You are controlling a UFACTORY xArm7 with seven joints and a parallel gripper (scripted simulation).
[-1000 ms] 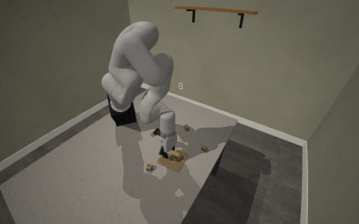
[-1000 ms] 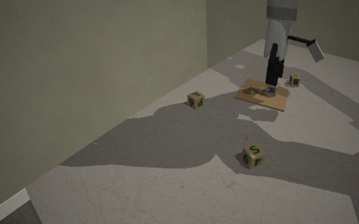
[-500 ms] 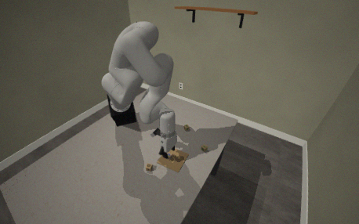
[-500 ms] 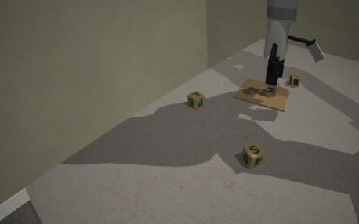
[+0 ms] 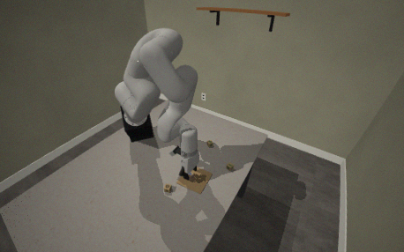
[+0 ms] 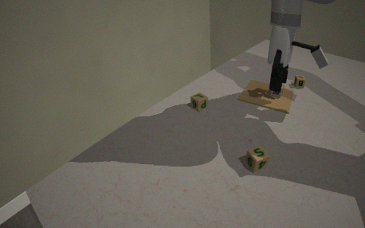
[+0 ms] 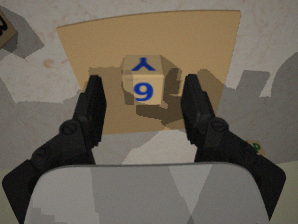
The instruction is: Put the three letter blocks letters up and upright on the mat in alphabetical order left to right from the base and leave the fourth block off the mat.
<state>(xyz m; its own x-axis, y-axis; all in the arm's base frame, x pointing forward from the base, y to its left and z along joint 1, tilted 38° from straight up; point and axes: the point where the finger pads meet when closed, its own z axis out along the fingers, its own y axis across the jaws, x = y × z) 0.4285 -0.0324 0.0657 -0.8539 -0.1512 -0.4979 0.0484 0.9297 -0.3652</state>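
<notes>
My gripper is now 2 cm short of the tan mat, 1 cm to the right of it and 4 cm above it. From my hand the other things lie so: wooden block (3 cm behind, 27 cm to the left, 3 cm below).
</notes>
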